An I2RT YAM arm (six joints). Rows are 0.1 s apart.
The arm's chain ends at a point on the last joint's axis. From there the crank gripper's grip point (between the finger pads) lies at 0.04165 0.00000 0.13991 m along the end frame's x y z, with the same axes.
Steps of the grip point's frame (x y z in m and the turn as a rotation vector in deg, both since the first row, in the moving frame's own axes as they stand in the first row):
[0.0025 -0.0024 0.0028 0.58 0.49 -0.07]
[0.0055 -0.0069 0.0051 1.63 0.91 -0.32]
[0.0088 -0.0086 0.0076 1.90 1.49 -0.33]
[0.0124 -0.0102 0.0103 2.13 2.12 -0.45]
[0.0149 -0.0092 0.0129 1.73 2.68 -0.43]
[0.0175 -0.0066 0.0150 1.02 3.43 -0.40]
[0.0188 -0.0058 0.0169 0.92 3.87 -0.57]
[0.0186 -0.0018 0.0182 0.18 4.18 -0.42]
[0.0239 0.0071 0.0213 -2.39 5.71 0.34]
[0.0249 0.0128 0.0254 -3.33 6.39 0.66]
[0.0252 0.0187 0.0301 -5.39 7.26 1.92]
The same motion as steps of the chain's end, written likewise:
[0.0013 -0.0009 0.0032 0.58 0.49 -0.07]
[0.0033 -0.0027 0.0058 1.63 0.91 -0.32]
[0.0052 -0.0037 0.0088 1.90 1.49 -0.33]
[0.0073 -0.0047 0.0120 2.13 2.12 -0.45]
[0.0084 -0.0047 0.0151 1.73 2.68 -0.43]
[0.0092 -0.0038 0.0178 1.02 3.43 -0.40]
[0.0095 -0.0031 0.0201 0.92 3.87 -0.57]
[0.0085 -0.0010 0.0216 0.18 4.18 -0.42]
[0.0102 0.0011 0.0263 -2.39 5.71 0.34]
[0.0096 0.0043 0.0312 -3.33 6.39 0.66]
[0.0081 0.0042 0.0372 -5.39 7.26 1.92]

